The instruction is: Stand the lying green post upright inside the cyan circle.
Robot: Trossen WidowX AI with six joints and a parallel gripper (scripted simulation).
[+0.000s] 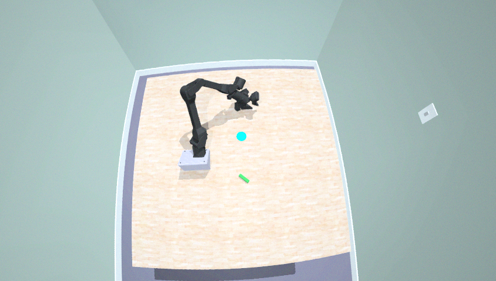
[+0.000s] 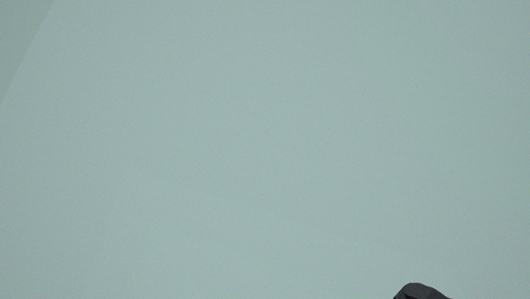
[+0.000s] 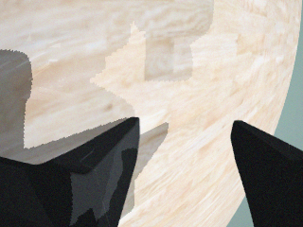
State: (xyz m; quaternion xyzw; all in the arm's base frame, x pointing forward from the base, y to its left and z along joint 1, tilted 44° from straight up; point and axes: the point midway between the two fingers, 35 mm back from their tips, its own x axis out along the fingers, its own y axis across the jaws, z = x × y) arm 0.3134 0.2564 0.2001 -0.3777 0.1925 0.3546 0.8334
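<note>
Right now my gripper tip is 45 cm to the left of the green post, 9 cm past it and 1 cm above it. From my gripper tip the other things lie so: cyan circle: 19 cm to the right, 10 cm behind, 2 cm below.
</note>
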